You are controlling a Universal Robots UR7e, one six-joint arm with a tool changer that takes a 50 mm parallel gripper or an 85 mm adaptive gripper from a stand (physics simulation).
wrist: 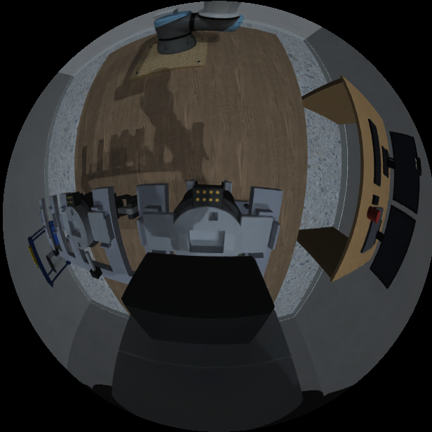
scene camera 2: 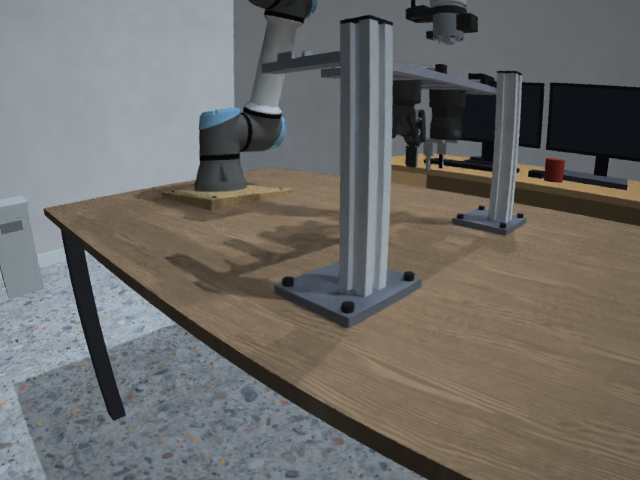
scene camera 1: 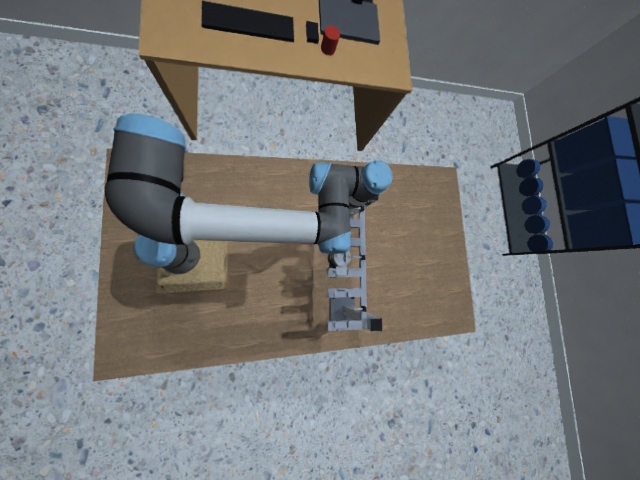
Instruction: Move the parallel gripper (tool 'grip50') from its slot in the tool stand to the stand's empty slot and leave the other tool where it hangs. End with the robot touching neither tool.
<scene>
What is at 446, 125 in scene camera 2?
A parallel gripper.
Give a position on a parallel gripper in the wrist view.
207, 222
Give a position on an adaptive gripper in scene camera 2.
At 406, 121
</scene>
